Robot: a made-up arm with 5 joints.
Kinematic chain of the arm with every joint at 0, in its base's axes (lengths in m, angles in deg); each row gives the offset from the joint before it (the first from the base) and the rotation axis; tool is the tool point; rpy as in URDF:
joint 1: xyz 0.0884 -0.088 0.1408 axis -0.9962 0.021 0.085
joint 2: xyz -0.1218 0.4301 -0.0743 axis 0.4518 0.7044 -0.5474
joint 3: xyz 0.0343 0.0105 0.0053 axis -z
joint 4: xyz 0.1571 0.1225 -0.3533 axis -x
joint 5: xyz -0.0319 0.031 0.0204 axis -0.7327 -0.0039 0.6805
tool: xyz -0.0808 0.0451 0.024 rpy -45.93 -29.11 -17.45
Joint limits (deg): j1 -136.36..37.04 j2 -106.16..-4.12 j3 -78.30..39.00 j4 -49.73..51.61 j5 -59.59..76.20
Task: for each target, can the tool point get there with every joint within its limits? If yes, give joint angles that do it. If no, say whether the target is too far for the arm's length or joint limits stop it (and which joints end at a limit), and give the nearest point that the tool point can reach.
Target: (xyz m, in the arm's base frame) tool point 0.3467 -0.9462 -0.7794
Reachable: no: too far | nearest point 0.0997 -0.1062 -0.4316 | short by 0.942 m
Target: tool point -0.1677 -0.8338 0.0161
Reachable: no: joint limits stop it (at a limit: joint 1, joint 2, joint 3, joint 4, joint 5) | nearest point 0.2084 -0.4898 0.6107 | short by 0.783 m
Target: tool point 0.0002 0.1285 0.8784
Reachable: yes | joints -110.36 -12.20 -45.97 31.24 -37.17
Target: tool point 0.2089 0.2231 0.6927
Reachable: yes | joints -93.69 -35.09 8.15 -34.29 38.73
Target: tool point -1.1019 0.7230 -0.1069
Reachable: no: too far | nearest point -0.1927 0.5688 -0.1245 | short by 0.922 m
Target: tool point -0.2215 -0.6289 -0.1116
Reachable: no: joint limits stop it (at a limit: joint 1, joint 3) | nearest point 0.0099 -0.0886 -0.4439 | short by 0.675 m
